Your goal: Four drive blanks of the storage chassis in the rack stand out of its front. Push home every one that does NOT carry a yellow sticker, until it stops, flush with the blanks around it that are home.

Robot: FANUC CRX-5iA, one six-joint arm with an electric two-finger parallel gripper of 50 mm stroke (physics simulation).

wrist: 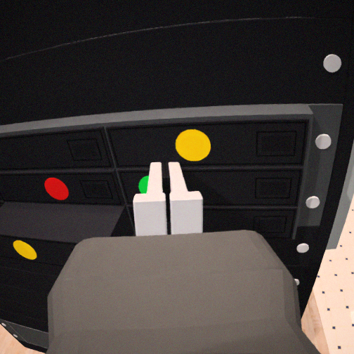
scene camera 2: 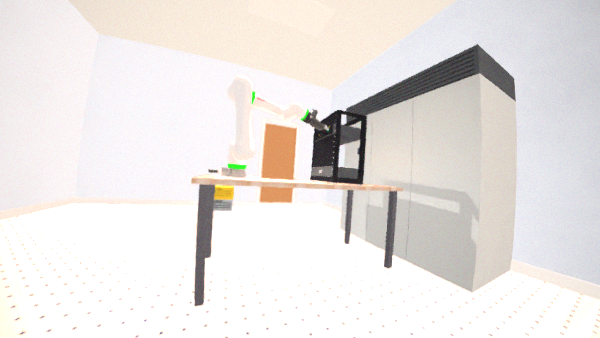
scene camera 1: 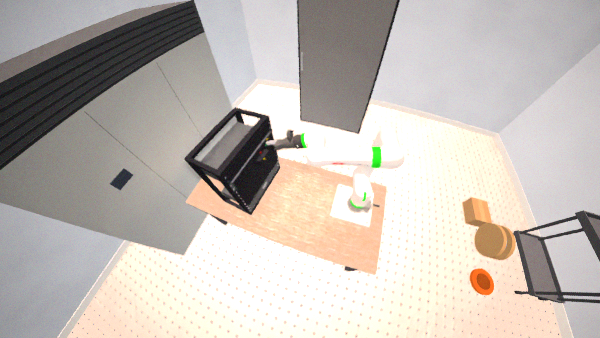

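Where they show: gripper, fingertip midpoint: (scene camera 2: 328, 129) (scene camera 1: 266, 143); arm's base, origin of the base link: (scene camera 2: 236, 176) (scene camera 1: 355, 204).
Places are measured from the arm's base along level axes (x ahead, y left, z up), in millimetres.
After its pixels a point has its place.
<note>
The black rack (scene camera 1: 204, 166) @(x 921, y 284, z 597 mm) (scene camera 2: 337, 150) @(x 740, y -186, z 260 mm) stands on the table, with the chassis front facing the arm. In the wrist view, the upper right blank with a yellow sticker (wrist: 193, 145) looks about flush with its neighbours. Below it, the green-stickered blank (wrist: 235, 186) looks level with the face around it. The red-stickered blank (wrist: 56, 188) also looks flush. A lower left blank with a yellow sticker (wrist: 25, 249) stands out, its top surface showing. My gripper (wrist: 165, 179) (scene camera 1: 268, 143) @(x 718, y -70, z 453 mm) (scene camera 2: 328, 129) @(x 718, y -70, z 453 mm) is shut and empty. Its tips overlap the seam above the green-stickered blank and partly cover that sticker; contact is unclear.
The table (scene camera 1: 300, 215) @(x 415, y 201, z -12 mm) (scene camera 2: 295, 183) @(x 343, y -279, z -14 mm) carries the rack and the arm's base. A tall grey cabinet (scene camera 1: 150, 130) (scene camera 2: 440, 175) stands behind the rack. A dark upright panel (scene camera 1: 340, 65) rises beyond the arm. Rack screws (wrist: 323, 141) line the chassis' right side.
</note>
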